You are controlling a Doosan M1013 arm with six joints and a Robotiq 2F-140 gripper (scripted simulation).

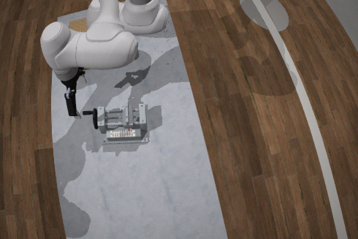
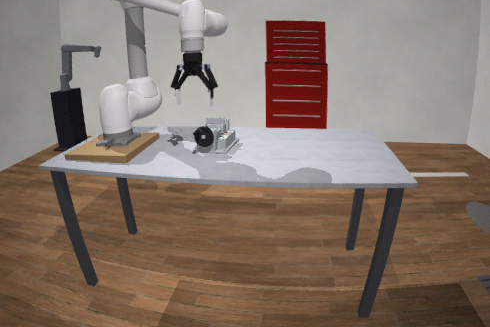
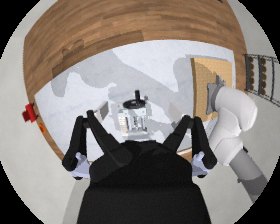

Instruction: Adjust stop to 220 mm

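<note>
The black handwheel is 10 mm ahead of my hand, 20 mm to the left of it and 130 mm below it. Also, from my hand: grey stop fixture 60 mm ahead, 170 mm to the left, 130 mm below.
</note>
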